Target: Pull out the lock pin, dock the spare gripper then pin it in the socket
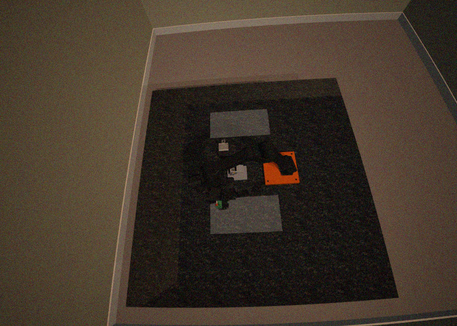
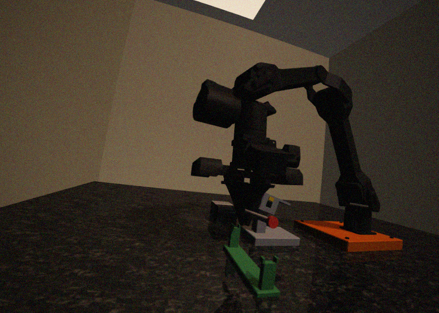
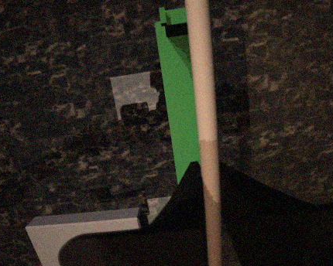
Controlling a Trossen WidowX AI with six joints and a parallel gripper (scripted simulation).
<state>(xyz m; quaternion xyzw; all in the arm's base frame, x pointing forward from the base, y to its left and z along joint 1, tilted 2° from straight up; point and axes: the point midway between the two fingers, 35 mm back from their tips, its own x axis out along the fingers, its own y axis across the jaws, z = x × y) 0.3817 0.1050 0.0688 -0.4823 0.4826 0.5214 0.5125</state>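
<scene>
The green rack lies 2 cm to the left of my gripper tip and 3 cm below it. From my gripper tip the other things lie so: grey socket: 10 cm behind, 10 cm to the right, 1 cm below; spare gripper: 3 cm behind, 25 cm to the right, 4 cm below.
</scene>
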